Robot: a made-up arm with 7 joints. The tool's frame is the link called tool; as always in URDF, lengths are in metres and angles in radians.
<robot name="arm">
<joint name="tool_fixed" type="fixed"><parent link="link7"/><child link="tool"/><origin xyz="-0.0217 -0.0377 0.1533" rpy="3.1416 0 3.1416"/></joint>
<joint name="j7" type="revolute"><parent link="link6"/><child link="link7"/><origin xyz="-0.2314 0.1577 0.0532"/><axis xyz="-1 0 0"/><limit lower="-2.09" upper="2.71" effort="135" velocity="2.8"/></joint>
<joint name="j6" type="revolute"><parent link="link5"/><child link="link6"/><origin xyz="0.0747 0.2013 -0.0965"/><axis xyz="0.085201 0.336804 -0.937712"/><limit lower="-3.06" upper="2.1" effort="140" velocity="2.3"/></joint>
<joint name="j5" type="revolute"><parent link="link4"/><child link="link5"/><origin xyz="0.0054 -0.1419 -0.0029"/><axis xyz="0 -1 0"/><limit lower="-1.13" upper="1.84" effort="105" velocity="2.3"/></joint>
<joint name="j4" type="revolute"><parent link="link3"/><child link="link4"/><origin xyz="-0.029 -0.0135 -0.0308"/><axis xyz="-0.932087 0.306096 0.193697"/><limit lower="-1.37" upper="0.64" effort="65" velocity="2.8"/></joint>
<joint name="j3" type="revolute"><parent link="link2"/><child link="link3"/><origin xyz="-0.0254 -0.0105 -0.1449"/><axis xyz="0.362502 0.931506 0.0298"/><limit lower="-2.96" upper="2.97" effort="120" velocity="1.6"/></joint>
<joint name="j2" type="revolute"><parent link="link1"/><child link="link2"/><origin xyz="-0.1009 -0.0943 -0.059"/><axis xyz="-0.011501 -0.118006 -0.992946"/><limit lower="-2.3" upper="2.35" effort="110" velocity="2.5"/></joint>
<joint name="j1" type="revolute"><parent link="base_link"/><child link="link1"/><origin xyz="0.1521 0.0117 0.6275"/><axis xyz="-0.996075 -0.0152 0.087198"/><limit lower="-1.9" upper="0.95" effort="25" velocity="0.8"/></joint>
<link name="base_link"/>
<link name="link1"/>
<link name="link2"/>
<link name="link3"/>
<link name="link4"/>
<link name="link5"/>
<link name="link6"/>
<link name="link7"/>
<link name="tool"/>
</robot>
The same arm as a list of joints. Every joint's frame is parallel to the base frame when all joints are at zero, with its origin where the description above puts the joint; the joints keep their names.
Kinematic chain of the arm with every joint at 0, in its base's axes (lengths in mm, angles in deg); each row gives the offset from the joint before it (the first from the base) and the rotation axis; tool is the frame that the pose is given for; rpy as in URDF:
j1: xyz 152.1 11.7 627.5 axis -0.996075 -0.0152 0.087198
j2: xyz -100.9 -94.3 -59.0 axis -0.011501 -0.118006 -0.992946
j3: xyz -25.4 -10.5 -144.9 axis 0.362502 0.931506 0.0298
j4: xyz -29.0 -13.5 -30.8 axis -0.932087 0.306096 0.193697
j5: xyz 5.4 -141.9 -2.9 axis -y
j6: xyz 74.7 201.3 -96.5 axis 0.085201 0.336804 -0.937712
j7: xyz -231.4 157.7 53.2 axis -x
tool: xyz -21.7 -37.7 153.3 rpy -180.00 0.00 -180.00
Joint limits (deg, base to tool): -108.86..54.43 -131.78..134.65 -169.60..170.17 -78.50..36.67 -64.74..105.42 -175.33..120.32 -119.75..155.27

